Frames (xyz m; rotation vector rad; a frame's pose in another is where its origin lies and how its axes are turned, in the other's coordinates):
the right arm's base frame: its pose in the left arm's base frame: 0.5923 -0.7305 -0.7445 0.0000 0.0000 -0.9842
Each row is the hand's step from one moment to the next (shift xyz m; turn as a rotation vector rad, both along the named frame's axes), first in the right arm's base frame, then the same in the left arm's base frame.
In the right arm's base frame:
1: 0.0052 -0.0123 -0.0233 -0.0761 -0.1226 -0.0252
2: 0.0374 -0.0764 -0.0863 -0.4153 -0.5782 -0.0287
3: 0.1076 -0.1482 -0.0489 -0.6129 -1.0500 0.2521
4: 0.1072 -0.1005 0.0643 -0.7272 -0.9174 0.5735
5: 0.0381 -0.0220 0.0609 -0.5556 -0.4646 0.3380
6: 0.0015 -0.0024 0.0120 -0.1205 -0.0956 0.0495
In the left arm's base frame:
1: -0.0074 -0.0111 -0.0233 -0.1442 -0.0045 -0.0252
2: -0.0429 -0.0734 -0.0863 -0.7114 0.0258 -0.0287
3: -0.0639 -0.1716 -0.0489 -1.2137 -0.0708 0.2521
4: -0.0244 -0.1449 0.0643 -1.1666 0.0978 0.5735
5: 0.0028 -0.0439 0.0609 -0.6945 0.2056 0.3380
6: -0.0012 -0.0026 0.0120 -0.1463 0.0474 0.0495

